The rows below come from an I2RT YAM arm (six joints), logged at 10 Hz.
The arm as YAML. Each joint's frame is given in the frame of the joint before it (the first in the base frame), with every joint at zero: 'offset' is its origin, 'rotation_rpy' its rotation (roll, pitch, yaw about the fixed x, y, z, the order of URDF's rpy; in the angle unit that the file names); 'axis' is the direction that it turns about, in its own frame. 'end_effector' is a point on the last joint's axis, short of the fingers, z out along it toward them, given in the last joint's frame.
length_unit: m
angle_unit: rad
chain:
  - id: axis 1
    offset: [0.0, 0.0, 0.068]
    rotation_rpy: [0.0, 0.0, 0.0]
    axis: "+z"
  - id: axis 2
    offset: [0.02, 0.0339, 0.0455]
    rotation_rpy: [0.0, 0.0, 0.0]
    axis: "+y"
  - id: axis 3
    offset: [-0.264, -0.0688, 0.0]
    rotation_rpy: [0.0, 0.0, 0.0]
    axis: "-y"
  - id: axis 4
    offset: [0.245, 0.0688, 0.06]
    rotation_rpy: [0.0, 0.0, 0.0]
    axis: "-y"
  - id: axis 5
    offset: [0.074, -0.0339, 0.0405]
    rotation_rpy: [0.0, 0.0, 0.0]
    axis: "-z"
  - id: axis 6
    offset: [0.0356, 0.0, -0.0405]
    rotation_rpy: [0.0, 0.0, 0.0]
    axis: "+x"
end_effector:
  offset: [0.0, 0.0, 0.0]
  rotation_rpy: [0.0, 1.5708, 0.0]
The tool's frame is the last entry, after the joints.
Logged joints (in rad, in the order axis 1, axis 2, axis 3, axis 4, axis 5, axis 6), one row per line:
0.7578, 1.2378, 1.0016, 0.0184, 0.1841, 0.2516
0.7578, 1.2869, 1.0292, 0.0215, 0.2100, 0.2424
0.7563, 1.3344, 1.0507, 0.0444, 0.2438, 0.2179
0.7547, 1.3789, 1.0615, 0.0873, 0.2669, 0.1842
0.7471, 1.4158, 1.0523, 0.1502, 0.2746, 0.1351
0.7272, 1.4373, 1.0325, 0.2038, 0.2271, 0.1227
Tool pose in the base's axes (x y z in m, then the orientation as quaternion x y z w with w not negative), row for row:
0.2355, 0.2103, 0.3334, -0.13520, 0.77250, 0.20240, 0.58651
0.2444, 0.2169, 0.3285, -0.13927, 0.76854, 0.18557, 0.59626
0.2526, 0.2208, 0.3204, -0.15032, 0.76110, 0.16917, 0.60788
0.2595, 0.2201, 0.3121, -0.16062, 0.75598, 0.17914, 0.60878
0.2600, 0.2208, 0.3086, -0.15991, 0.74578, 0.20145, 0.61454
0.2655, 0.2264, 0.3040, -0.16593, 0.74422, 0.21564, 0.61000
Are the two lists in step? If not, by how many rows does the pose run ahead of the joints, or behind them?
The pose runs 2 rows ahead of the joints: the pose in row i belongs to the joints in row i + 2.
